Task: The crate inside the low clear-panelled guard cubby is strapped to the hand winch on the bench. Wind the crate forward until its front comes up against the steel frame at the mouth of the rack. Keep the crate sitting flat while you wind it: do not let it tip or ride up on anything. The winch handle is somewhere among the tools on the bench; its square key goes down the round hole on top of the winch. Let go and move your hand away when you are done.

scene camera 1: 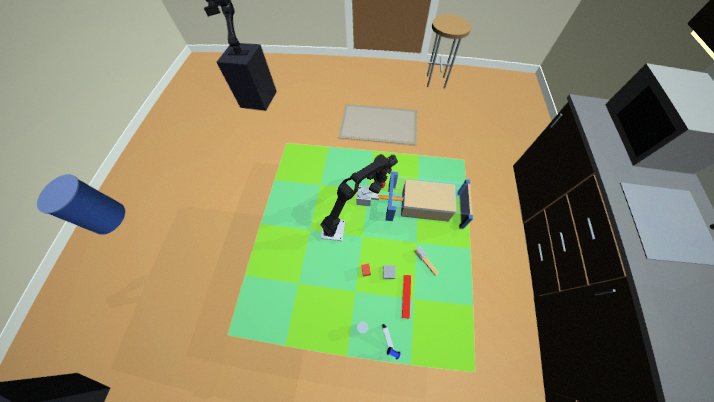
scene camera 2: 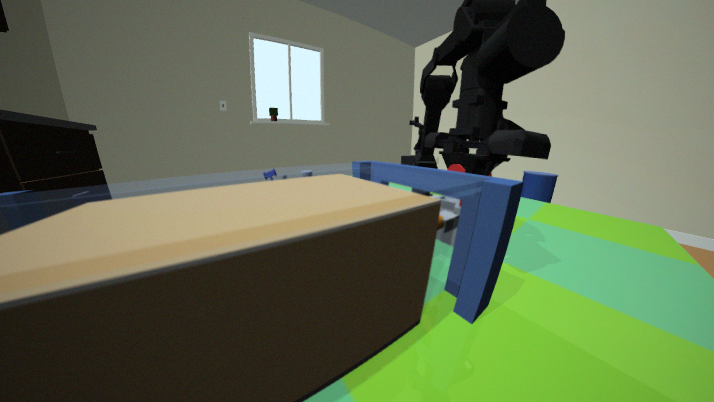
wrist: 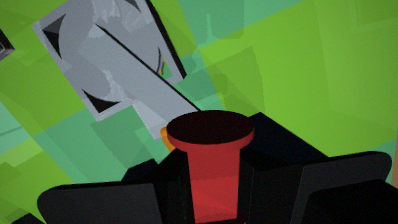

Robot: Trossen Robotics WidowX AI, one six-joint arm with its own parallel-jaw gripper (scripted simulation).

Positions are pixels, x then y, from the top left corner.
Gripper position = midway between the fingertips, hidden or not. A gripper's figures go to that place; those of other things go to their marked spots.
Labels:
The gripper [wrist: 204,141] is 0.11 m from the lens. A blue steel frame [wrist: 269,137]: 0.18 m from the lens.

